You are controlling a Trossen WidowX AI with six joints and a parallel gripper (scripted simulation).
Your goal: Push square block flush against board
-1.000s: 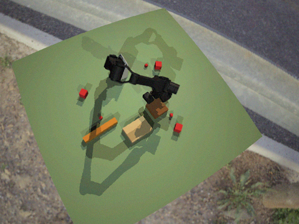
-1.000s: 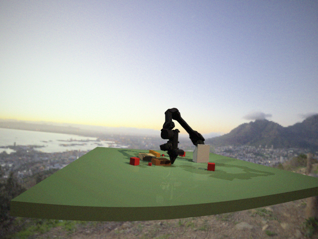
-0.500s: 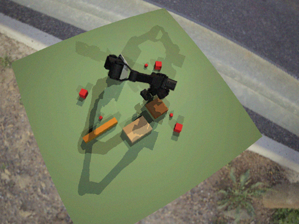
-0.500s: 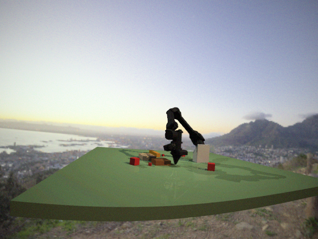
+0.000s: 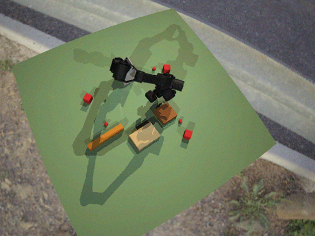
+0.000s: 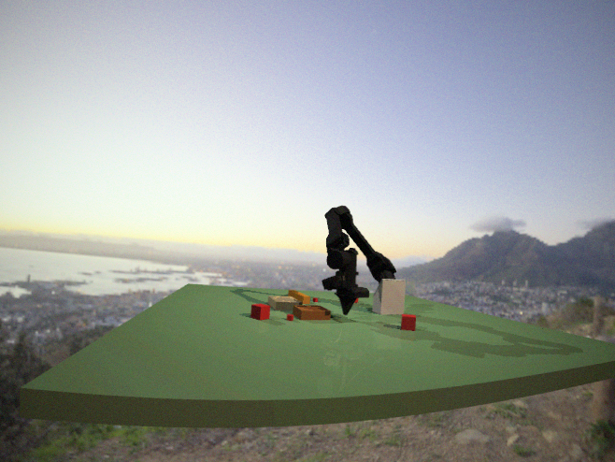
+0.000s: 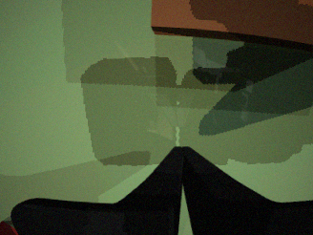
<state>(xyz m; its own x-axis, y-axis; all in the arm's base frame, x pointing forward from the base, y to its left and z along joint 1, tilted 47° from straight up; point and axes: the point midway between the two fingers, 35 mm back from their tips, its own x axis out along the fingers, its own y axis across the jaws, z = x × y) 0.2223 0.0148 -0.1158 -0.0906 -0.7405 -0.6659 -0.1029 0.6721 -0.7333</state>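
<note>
My gripper tip is now 11 cm short of the brown square block and 3 cm to the left of it. From my gripper tip the other things lie so: tan block (20 cm to the right, 17 cm ahead); then orange board (39 cm to the right, 6 cm ahead).
</note>
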